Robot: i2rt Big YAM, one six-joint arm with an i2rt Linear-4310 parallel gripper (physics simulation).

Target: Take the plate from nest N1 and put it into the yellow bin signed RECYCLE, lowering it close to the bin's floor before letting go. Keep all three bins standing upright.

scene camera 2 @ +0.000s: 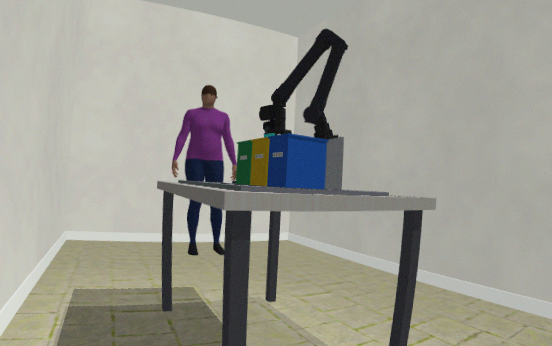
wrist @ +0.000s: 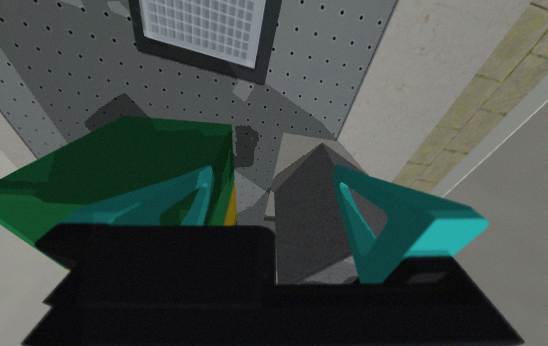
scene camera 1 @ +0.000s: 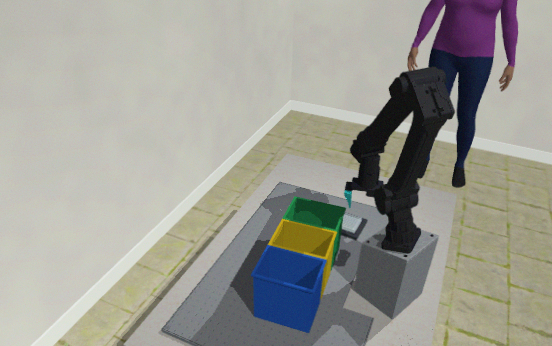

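Where they show: gripper, fingertip midpoint: (wrist: 273,172) (scene camera 1: 364,209); arm's base, link origin: (scene camera 1: 401,240).
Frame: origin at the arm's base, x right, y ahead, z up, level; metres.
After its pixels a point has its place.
Observation:
A pale plate with a fine grid (scene camera 1: 352,223) @(z -0.194, x 0.232, y 0.225 m) (wrist: 205,30) @(z -0.199, x 0.214, y 0.264 m) lies in a dark-framed nest (wrist: 200,59) @(z -0.203, x 0.183, y 0.270 m), beside the green bin; no nest sign is readable. My gripper (scene camera 1: 365,206) @(z -0.046, x 0.146, y 0.166 m) (wrist: 273,172) @(z -0.046, x 0.146, y 0.166 m) is open with teal fingers, pointing down and empty, above bin-rim height. In the wrist view the plate lies beyond the fingertips, at the top edge and partly cut off. The yellow bin (scene camera 1: 302,240) @(z -0.098, x -0.048, y 0.296 m) (scene camera 2: 259,165) @(z -0.139, x -0.125, y 0.352 m) (wrist: 231,207) @(z -0.166, x -0.048, y 0.193 m) stands upright between the green bin (scene camera 1: 315,212) @(z -0.078, x 0.082, y 0.314 m) (scene camera 2: 243,170) @(z -0.157, x 0.005, y 0.376 m) (wrist: 115,150) @(z -0.112, x 0.081, y 0.332 m) and the blue bin (scene camera 1: 286,300) @(z -0.103, x -0.287, y 0.221 m) (scene camera 2: 306,162) @(z -0.125, x -0.290, y 0.237 m), both upright. Labels are too small to read.
The bins stand on a perforated grey board (scene camera 1: 210,295) @(z -0.215, x -0.308, y 0.478 m) (wrist: 310,90) @(z -0.215, x 0.186, y 0.115 m) on the table (scene camera 2: 330,202) @(z -0.247, x -0.545, y 0.287 m). The arm's grey pedestal (scene camera 1: 395,275) @(z -0.057, x -0.086, y -0.019 m) (scene camera 2: 335,165) @(z -0.111, x -0.083, y -0.010 m) (wrist: 315,210) @(z -0.103, x 0.052, y 0.072 m) stands close beside the bins. A person in purple (scene camera 1: 467,30) (scene camera 2: 207,130) stands behind the table.

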